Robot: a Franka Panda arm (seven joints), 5 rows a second.
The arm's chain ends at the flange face. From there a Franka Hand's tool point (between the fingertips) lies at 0.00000 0.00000 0.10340 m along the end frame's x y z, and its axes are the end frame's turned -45 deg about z.
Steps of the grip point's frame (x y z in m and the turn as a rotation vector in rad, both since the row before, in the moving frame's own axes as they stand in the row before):
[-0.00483, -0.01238, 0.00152, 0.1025, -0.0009, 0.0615]
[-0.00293, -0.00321, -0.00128, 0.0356, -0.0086, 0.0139]
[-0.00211, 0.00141, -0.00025, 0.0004, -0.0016, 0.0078]
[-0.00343, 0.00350, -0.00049, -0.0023, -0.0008, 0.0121]
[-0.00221, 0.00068, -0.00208, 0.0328, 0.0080, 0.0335]
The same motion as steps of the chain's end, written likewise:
[-0.00486, 0.00230, 0.00206, 0.0718, -0.0731, 0.0615]
[-0.00112, 0.00180, -0.00121, 0.0191, -0.0313, 0.0139]
[-0.00035, 0.00240, -0.00025, -0.0008, -0.0014, 0.0078]
[-0.00006, 0.00467, -0.00049, -0.0022, 0.0011, 0.0121]
[0.00068, 0.00506, -0.00202, 0.0288, -0.0175, 0.0335]

